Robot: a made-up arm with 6 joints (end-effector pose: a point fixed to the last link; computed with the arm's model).
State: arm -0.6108 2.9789 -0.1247 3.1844 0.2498 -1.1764
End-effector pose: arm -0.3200 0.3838 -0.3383 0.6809 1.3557 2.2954
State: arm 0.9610 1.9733 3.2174 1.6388 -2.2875 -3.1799
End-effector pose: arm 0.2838 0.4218 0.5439 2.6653 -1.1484 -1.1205
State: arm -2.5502 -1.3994 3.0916 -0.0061 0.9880 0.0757
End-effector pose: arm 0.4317 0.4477 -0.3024 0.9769 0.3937 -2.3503
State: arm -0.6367 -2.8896 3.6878 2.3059 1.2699 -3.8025
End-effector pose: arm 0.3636 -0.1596 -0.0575 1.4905 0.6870 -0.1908
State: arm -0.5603 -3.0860 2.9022 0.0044 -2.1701 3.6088
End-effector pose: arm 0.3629 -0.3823 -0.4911 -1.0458 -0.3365 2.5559
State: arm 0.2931 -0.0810 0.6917 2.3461 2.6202 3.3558
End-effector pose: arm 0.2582 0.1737 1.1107 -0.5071 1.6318 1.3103
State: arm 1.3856 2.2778 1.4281 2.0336 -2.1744 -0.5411
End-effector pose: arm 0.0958 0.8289 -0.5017 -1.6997 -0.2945 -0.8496
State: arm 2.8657 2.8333 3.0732 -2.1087 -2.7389 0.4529
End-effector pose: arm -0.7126 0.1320 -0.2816 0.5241 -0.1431 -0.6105
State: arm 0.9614 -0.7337 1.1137 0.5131 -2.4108 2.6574
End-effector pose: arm -0.2179 -0.5115 1.0497 -2.4875 -0.4428 0.9673
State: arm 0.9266 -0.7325 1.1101 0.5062 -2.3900 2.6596
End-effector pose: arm -0.2329 -0.5009 1.0514 -2.4954 -0.4114 0.9327
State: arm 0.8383 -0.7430 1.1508 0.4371 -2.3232 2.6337
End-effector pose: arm -0.2883 -0.4981 1.0389 -2.4789 -0.4130 0.7673
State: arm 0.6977 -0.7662 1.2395 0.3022 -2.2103 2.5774
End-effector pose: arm -0.3891 -0.4894 1.0090 -2.4338 -0.4563 0.4662
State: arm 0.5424 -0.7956 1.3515 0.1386 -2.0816 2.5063
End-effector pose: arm -0.5087 -0.4581 0.9670 -2.3724 -0.5355 0.1163
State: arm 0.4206 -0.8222 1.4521 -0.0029 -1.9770 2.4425
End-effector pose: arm -0.6065 -0.4148 0.9250 -2.3158 -0.6311 -0.1679
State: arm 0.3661 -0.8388 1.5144 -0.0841 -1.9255 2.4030
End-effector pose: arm -0.6570 -0.3917 0.8965 -2.2779 -0.7090 -0.3134
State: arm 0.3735 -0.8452 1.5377 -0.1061 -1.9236 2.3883
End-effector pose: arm -0.6653 -0.4006 0.8845 -2.2568 -0.7537 -0.3358
